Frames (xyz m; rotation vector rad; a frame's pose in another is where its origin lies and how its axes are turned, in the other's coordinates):
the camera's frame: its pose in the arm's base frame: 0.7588 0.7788 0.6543 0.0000 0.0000 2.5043
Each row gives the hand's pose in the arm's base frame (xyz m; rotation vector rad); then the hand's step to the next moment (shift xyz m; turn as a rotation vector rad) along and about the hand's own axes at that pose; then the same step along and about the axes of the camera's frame.
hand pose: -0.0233 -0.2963 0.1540 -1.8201 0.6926 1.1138
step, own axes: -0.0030 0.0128 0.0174 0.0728 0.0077 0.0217
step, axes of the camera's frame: 0.0206 0.0035 -0.0061 -0.0055 -0.0218 -0.0730
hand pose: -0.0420 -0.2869 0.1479 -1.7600 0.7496 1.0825
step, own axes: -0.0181 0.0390 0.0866 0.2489 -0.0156 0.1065
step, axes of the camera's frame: 0.0949 -0.0096 -0.0161 -0.0100 -0.1258 -0.2400
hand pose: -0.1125 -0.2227 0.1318 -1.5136 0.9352 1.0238
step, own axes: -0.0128 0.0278 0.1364 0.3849 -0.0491 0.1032
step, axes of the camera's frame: 0.1168 -0.0761 -0.0104 -0.0746 -0.1678 -0.3570
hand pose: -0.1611 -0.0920 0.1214 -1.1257 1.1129 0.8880
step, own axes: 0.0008 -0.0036 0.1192 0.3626 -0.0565 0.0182
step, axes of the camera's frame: 0.0448 -0.1103 0.0067 -0.1114 -0.0898 -0.3384
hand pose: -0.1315 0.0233 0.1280 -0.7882 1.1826 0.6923
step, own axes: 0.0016 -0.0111 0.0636 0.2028 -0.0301 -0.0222
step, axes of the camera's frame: -0.0068 -0.0631 0.0120 -0.0631 -0.0184 -0.1955
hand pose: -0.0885 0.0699 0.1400 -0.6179 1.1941 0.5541
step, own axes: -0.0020 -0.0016 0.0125 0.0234 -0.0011 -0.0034
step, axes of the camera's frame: -0.0028 -0.0113 0.0052 -0.0049 -0.0017 -0.0231
